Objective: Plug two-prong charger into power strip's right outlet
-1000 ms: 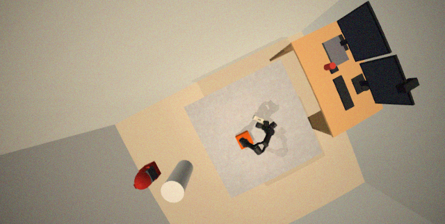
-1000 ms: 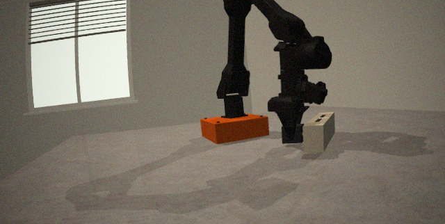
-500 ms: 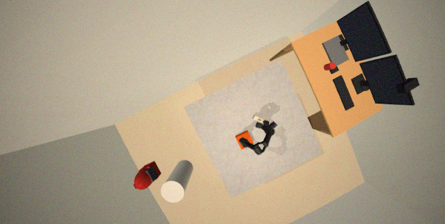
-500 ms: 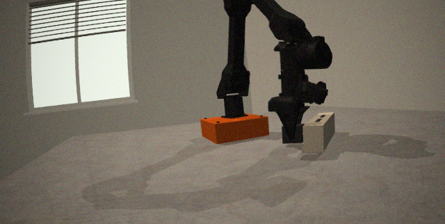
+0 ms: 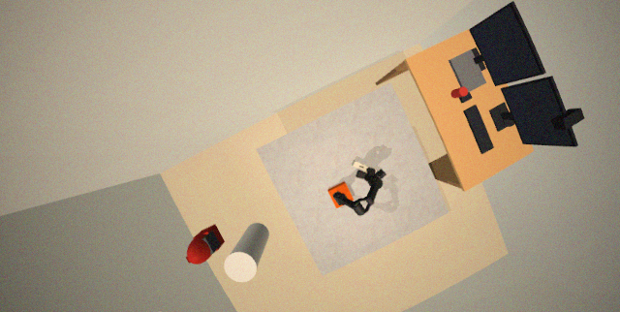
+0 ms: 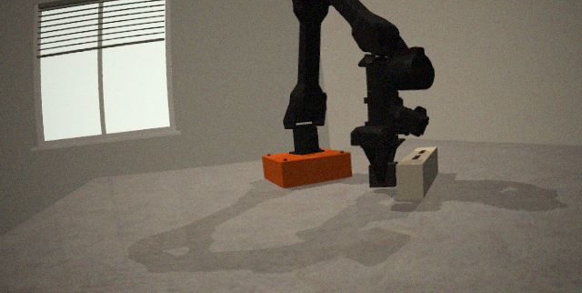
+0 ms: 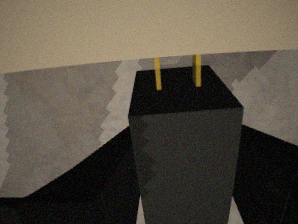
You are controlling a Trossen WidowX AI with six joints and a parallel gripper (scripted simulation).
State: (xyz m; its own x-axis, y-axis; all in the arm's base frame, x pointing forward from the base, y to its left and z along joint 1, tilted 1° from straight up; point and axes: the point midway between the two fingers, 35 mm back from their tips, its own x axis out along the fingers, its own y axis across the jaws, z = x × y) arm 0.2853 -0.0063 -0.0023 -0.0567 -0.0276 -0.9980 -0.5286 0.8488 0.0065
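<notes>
Right now the black two-prong charger is 10 mm to the left of my gripper tip, 10 mm ahead of it and 10 mm above it.
</notes>
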